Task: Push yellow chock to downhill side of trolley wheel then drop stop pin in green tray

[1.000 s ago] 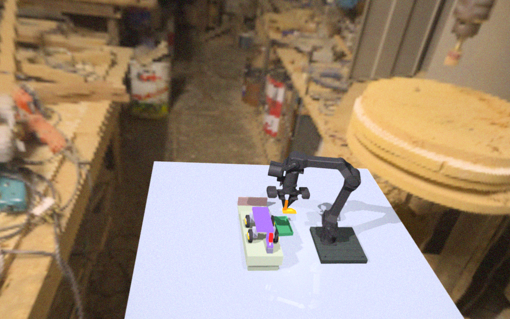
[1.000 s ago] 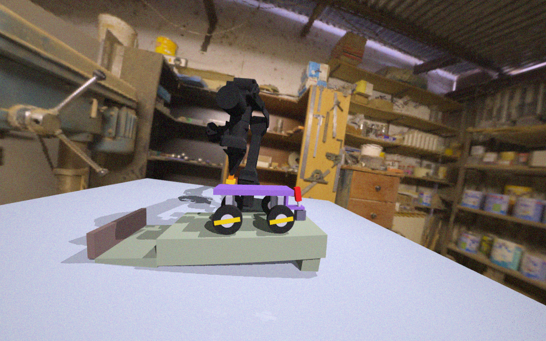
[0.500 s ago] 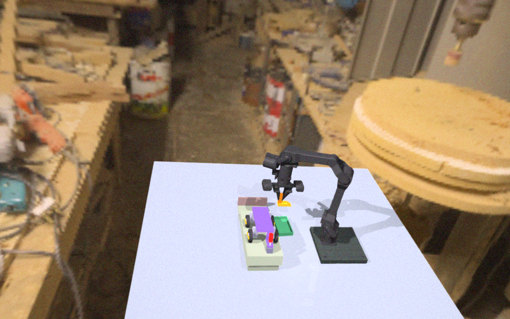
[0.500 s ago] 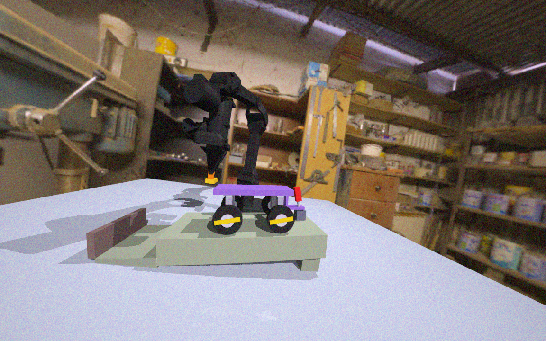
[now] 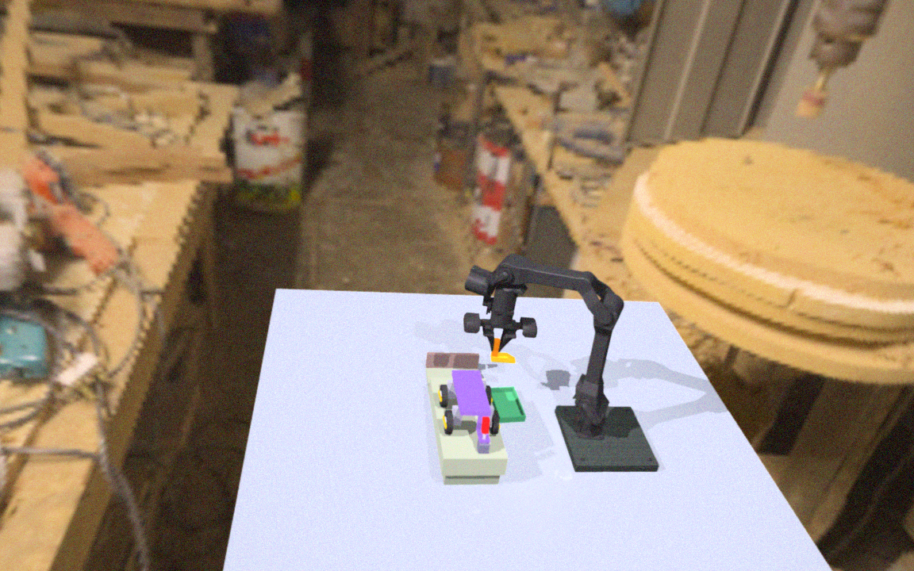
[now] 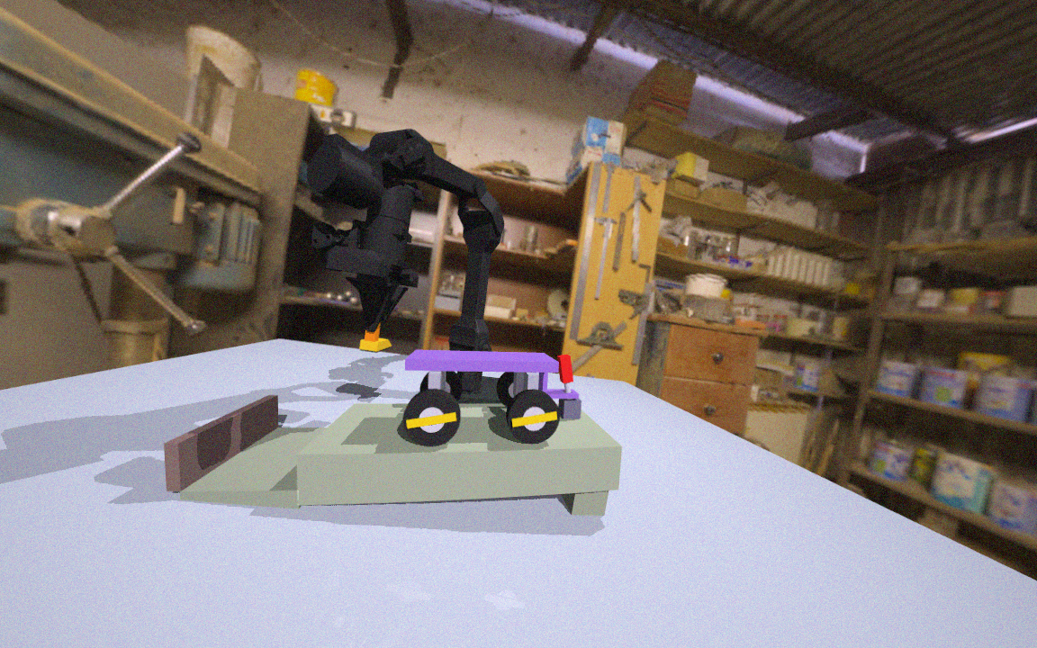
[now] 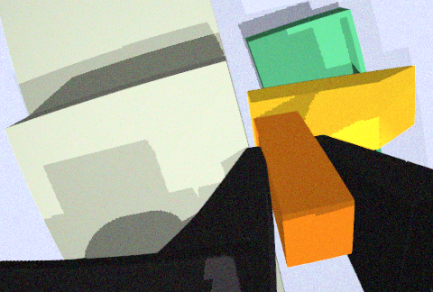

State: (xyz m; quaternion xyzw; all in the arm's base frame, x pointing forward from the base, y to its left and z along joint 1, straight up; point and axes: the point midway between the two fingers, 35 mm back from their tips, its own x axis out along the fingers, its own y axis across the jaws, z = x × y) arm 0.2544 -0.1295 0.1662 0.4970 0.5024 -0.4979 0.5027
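Now: gripper tip 2 cm past the yellow chock and 1 cm above it. The rest, counted from my gripper tip: purple trolley 17 cm to the left, 7 cm ahead, 4 cm below; green tray 16 cm below, 5 cm behind, 4 cm to the left; brown end board 13 cm below, 10 cm to the right, 10 cm ahead.
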